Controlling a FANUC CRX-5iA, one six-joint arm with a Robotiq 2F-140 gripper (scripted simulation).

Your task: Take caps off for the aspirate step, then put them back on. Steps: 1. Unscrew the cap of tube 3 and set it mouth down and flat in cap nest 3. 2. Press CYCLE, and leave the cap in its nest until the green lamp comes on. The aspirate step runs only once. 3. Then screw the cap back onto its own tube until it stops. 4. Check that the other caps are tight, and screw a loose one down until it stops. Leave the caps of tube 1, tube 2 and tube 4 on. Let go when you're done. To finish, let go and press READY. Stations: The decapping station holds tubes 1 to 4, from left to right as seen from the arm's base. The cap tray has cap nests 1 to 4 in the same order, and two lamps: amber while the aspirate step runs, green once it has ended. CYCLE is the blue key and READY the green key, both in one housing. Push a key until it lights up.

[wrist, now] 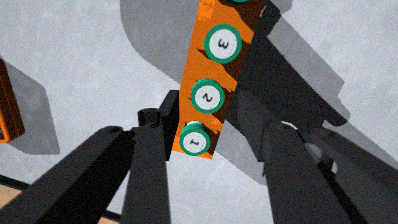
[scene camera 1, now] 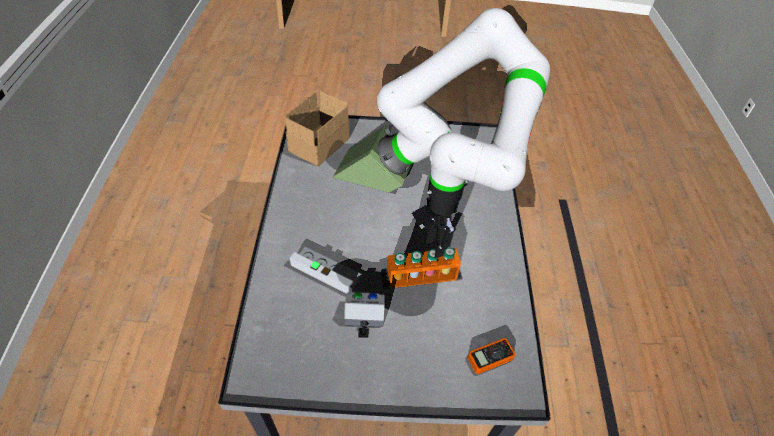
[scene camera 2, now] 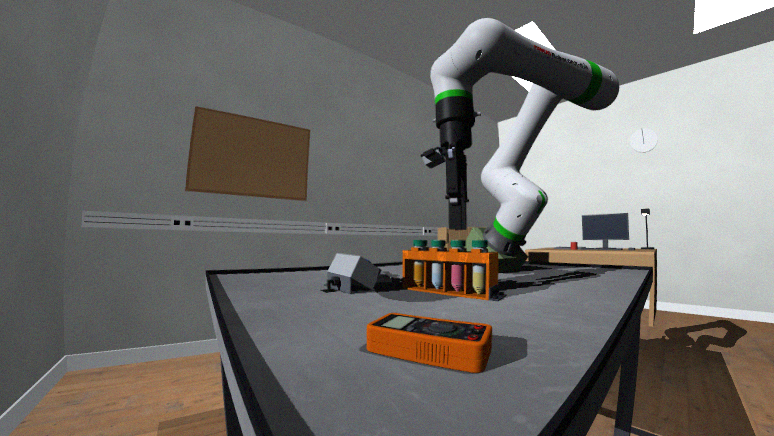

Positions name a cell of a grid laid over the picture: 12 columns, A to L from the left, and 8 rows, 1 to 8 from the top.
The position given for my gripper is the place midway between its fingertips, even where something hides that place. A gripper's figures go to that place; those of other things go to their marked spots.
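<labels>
The cardboard box (scene camera 1: F3) is 196 cm from the lens, and my gripper (scene camera 1: G5) is 157 cm from the lens.
</labels>
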